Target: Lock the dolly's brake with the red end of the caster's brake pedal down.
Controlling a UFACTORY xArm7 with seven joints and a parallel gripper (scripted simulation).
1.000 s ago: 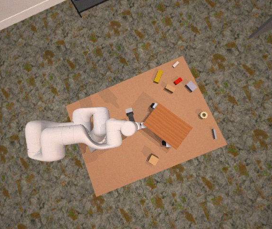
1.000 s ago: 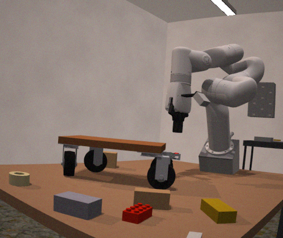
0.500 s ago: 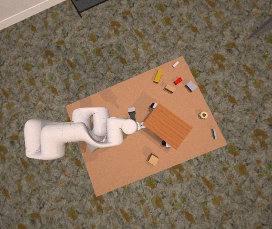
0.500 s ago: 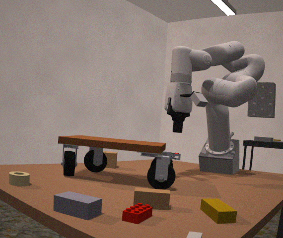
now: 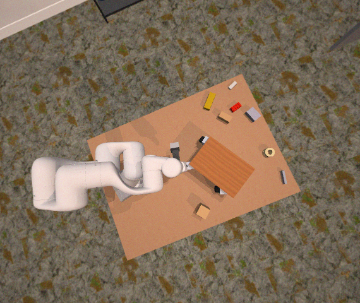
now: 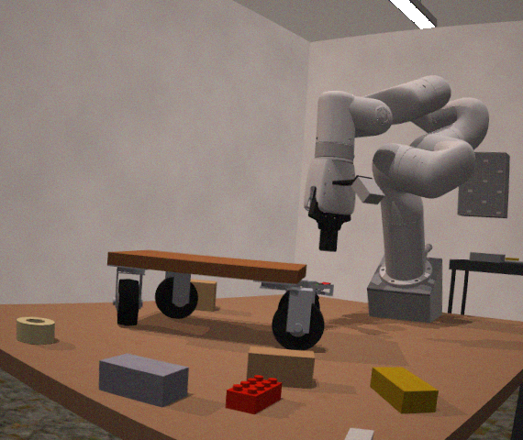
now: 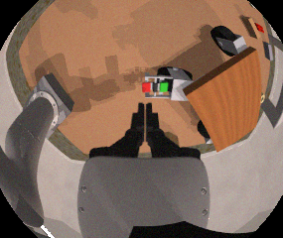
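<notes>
The brake pedal lies 20 mm ahead of my hand and 90 mm below it. From my hand the other things lie so: tan cube: 90 mm ahead, 280 mm to the right, 140 mm below; yellow block: 270 mm ahead, 390 mm to the left, 160 mm below; tan block: 340 mm ahead, 260 mm to the left, 150 mm below.
</notes>
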